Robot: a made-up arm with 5 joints.
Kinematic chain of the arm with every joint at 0, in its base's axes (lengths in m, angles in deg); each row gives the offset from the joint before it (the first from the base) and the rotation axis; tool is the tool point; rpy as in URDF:
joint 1: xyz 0 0 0.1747 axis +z
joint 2: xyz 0 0 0 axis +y
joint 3: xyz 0.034 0 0.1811 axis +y
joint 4: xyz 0.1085 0 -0.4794 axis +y
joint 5: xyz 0.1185 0 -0.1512 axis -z
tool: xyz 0 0 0 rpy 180 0 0
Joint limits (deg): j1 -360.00..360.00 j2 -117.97..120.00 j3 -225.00..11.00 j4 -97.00..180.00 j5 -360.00..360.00
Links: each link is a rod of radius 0.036 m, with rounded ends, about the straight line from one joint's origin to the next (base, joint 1, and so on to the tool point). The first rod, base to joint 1, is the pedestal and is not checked.
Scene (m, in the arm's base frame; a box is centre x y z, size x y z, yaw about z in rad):
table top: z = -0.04
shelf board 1: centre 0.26 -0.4 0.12 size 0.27 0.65 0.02 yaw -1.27
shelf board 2: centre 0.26 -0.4 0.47 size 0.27 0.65 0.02 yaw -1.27
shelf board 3: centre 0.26 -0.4 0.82 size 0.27 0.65 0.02 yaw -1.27
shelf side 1: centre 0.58 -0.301 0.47 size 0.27 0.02 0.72 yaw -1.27
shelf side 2: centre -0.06 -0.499 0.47 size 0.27 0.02 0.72 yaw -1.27
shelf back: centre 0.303 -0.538 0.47 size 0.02 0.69 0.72 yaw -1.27
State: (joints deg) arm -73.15 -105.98 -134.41 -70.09 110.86
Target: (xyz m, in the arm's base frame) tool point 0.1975 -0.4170 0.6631
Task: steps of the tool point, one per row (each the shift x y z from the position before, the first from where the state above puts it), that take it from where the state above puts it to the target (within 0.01 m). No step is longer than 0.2 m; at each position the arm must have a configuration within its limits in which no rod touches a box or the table.
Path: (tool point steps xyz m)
1: 0.1610 0.0230 0.1009
2: 0.1579 -0.0305 0.0978
3: 0.1355 -0.0787 0.0919
4: 0.0981 -0.1145 0.0841
5: 0.0511 -0.1337 0.0741
6: 0.0642 -0.1168 0.0150
7: 0.0312 -0.1278 0.0148
8: -0.0031 -0.1296 0.0148
9: -0.0362 -0.1223 0.0147
10: -0.0656 -0.1068 0.0145
11: -0.0896 -0.0845 0.0145
12: -0.1064 -0.0570 0.0142

